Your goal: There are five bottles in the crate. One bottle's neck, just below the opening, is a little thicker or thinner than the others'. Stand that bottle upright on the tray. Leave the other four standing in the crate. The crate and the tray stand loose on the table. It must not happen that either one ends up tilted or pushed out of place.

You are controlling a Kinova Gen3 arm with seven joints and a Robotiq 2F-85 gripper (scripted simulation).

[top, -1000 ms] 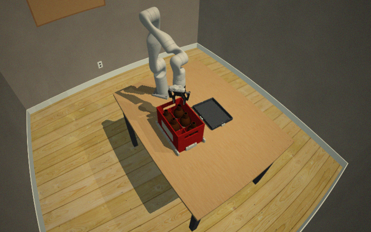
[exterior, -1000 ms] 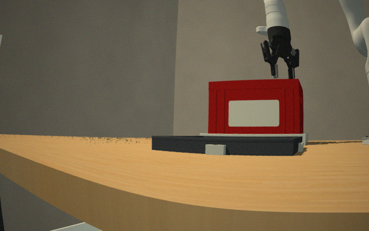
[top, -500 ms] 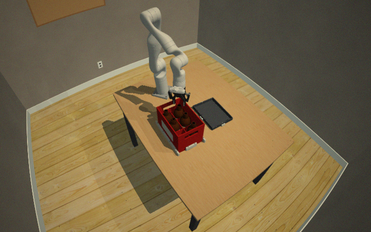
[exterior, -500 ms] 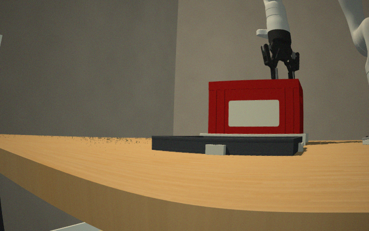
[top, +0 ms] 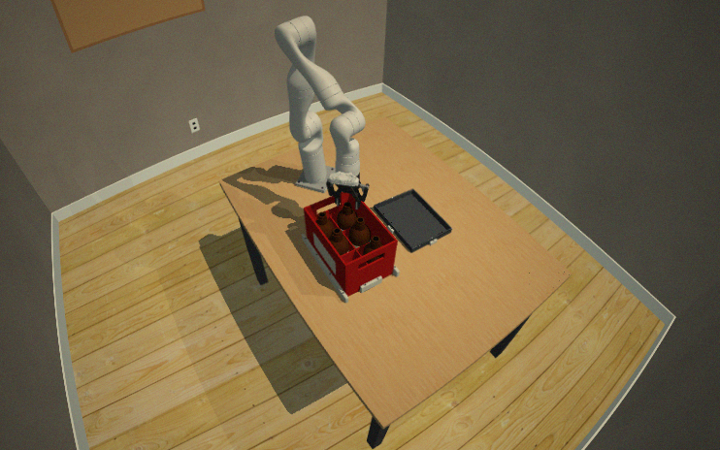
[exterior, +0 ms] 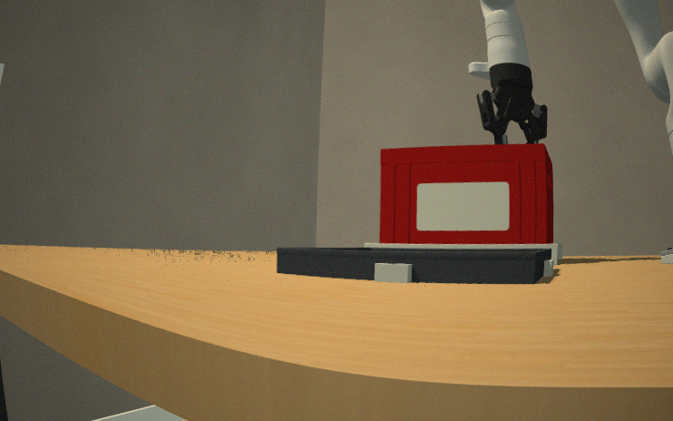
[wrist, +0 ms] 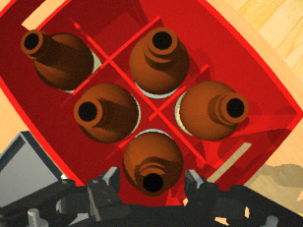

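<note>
Right now my hand is 9 cm short of the red crate, 3 cm to the left of it and 9 cm above it. Also, from my hand: dark grey tray: 2 cm ahead, 26 cm to the left, 16 cm below; then glass bottle: 17 cm ahead, 2 cm to the left, 8 cm below.
</note>
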